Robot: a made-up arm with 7 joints. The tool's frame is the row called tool. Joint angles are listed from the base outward. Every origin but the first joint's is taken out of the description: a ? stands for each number. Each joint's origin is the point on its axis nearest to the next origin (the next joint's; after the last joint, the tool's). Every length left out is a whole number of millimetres.
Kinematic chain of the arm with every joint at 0, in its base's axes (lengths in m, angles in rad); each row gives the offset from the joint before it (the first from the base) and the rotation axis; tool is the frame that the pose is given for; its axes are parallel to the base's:
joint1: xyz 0 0.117 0 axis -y
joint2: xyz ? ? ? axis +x
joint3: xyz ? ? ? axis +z
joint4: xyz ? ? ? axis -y
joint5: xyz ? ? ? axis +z
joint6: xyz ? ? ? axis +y
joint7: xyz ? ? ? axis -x
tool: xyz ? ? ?
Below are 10 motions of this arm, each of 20 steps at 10 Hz.
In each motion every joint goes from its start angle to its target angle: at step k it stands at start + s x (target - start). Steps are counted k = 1, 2, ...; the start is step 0. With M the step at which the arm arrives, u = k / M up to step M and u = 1 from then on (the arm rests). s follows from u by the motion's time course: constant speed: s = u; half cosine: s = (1 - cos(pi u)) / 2; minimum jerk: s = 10 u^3 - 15 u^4 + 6 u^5.
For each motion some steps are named. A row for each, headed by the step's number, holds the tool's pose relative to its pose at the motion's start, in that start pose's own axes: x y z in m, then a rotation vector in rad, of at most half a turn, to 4 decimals.
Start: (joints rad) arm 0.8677 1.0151 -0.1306 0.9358 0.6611 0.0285 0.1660
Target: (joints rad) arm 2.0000 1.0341 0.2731 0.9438 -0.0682 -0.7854 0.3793
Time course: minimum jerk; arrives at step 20
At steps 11, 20:
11: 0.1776 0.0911 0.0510 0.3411 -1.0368 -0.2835
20: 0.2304 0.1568 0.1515 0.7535 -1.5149 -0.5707

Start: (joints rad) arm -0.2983 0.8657 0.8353 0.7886 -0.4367 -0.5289 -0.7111
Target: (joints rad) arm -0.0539 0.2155 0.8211 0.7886 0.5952 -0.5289 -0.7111
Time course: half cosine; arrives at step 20
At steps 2, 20:
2: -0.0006 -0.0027 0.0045 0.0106 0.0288 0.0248
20: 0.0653 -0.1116 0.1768 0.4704 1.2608 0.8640

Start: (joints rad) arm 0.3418 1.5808 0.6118 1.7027 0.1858 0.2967 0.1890
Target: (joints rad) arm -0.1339 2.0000 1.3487 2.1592 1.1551 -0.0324 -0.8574
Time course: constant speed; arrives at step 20
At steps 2, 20:
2: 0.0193 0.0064 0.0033 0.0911 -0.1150 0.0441
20: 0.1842 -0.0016 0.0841 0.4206 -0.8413 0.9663

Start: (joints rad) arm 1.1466 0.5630 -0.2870 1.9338 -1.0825 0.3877 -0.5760
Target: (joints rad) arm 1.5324 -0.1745 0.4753 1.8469 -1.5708 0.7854 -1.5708
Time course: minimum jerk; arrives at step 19
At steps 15, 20:
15: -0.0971 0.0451 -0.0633 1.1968 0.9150 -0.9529
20: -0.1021 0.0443 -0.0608 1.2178 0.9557 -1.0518

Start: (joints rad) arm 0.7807 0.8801 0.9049 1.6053 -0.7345 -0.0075 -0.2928
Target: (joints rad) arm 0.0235 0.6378 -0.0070 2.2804 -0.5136 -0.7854 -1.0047
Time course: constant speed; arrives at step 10
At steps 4, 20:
4: 0.0918 -0.0504 0.0907 -0.1353 -0.5624 0.4724
20: 0.1727 0.0033 0.2505 -0.2972 -0.3955 1.6443

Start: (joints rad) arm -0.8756 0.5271 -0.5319 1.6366 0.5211 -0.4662 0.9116
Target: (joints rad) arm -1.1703 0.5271 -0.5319 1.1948 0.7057 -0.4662 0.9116
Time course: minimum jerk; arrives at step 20
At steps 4, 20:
4: -0.0076 -0.0040 0.0053 0.0192 0.0140 0.0363
20: -0.0963 -0.1122 0.1034 0.3440 0.2770 0.5936

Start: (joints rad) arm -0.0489 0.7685 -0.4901 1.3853 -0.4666 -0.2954 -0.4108
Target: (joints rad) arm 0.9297 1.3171 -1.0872 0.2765 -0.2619 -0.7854 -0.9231
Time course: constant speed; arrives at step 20
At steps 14, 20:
14: -0.1583 0.1766 0.0638 0.3601 0.2382 -0.4743
20: -0.1731 0.2706 0.1637 0.6386 0.4314 -0.6886

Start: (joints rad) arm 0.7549 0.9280 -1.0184 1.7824 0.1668 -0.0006 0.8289
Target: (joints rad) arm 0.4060 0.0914 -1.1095 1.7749 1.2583 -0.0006 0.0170
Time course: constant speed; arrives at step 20
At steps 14, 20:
14: 0.1022 -0.0369 -0.1001 0.1700 -0.9029 0.9078
20: 0.1588 -0.0470 -0.1141 0.0680 -1.0722 1.4309

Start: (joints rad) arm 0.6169 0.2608 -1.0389 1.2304 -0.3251 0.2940 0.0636
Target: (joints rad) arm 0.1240 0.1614 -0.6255 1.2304 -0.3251 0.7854 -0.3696
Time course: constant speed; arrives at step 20
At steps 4, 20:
4: -0.0077 -0.0128 0.0027 0.0622 0.1372 0.1060
20: -0.0496 -0.0732 0.0273 0.1890 0.8284 0.3445

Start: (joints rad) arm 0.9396 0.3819 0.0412 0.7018 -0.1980 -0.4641 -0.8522
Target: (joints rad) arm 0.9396 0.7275 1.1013 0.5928 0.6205 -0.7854 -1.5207
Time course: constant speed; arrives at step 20
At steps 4, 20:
4: -0.0125 0.0448 -0.0343 0.4314 0.1095 0.1218
20: -0.0321 0.2398 -0.0926 2.1952 0.4248 0.8264

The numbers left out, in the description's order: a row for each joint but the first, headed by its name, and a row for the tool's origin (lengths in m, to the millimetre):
joint2: 0 0 0
joint3: 0 0 -0.168
joint4: 0 0 0
joint5: 0 0 -0.247
joint6: 0 0 0
joint7: 0 0 0
tool: 0 0 0

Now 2 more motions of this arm.
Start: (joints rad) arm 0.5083 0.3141 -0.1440 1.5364 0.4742 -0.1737 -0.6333
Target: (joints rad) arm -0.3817 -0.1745 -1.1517 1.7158 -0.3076 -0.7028 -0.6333
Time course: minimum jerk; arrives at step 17
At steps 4, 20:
4: -0.0243 -0.0118 0.0310 -0.0827 0.0382 -0.0271
20: 0.0176 -0.1064 0.3518 -0.6562 0.2575 0.5614

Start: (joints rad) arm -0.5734 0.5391 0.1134 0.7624 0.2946 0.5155 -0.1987
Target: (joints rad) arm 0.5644 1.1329 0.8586 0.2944 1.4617 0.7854 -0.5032
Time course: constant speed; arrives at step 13
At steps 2, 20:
2: 0.0529 0.0497 0.0084 0.0189 -0.0373 0.3414
20: 0.1061 0.3018 0.1214 -1.0925 -0.4286 1.9914

